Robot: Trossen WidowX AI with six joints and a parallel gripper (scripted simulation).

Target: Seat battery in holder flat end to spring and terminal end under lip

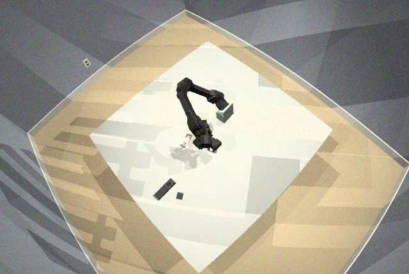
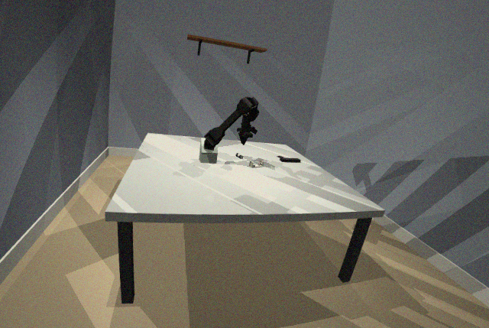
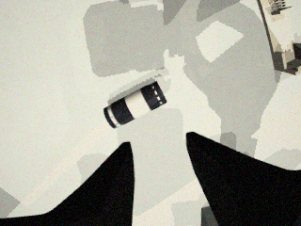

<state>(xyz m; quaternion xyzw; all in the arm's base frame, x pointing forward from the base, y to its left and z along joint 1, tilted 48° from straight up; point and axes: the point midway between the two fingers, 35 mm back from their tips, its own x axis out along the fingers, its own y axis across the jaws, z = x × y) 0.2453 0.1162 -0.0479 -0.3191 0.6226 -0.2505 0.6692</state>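
Right now my gripper tip is 1 cm past the battery, 1 cm to the right of it and 9 cm above it. Round my gripper tip: small square pad 9 cm ahead, 15 cm to the right, 9 cm below; small dark square 35 cm ahead, 10 cm to the left, 10 cm below.
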